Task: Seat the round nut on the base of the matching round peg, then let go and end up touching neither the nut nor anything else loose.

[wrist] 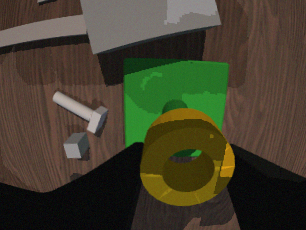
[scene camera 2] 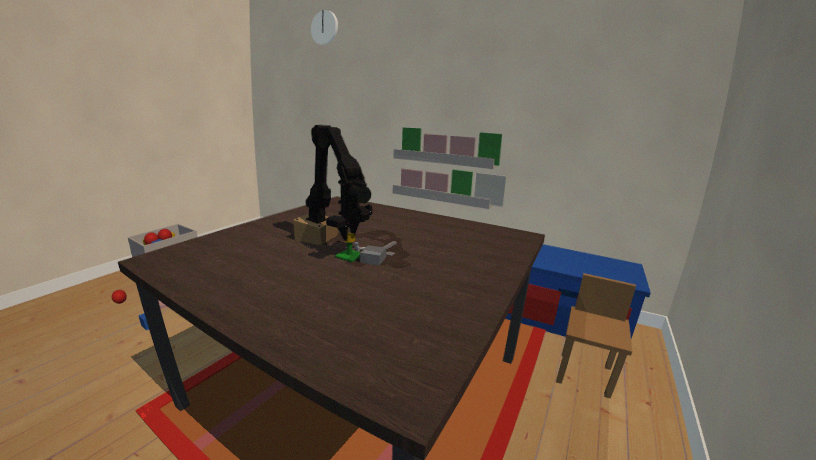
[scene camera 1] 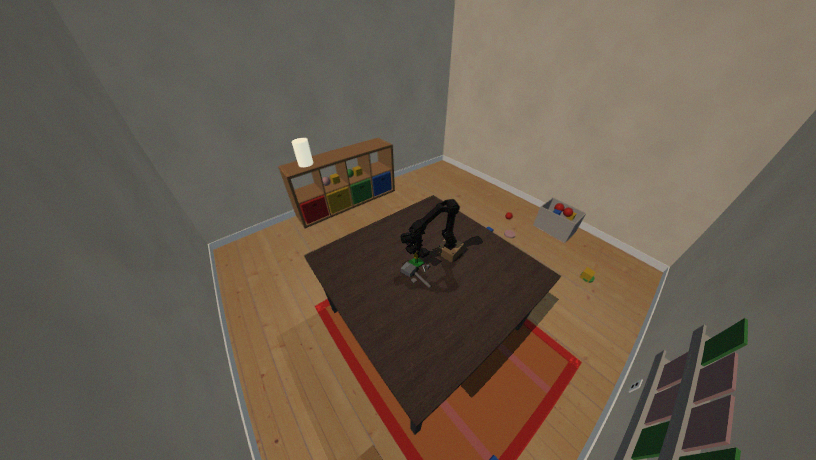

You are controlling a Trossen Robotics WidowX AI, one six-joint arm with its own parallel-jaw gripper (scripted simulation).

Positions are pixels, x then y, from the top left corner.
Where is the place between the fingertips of my gripper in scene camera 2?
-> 349, 239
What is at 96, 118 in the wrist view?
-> A grey bolt.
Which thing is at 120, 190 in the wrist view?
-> My gripper.
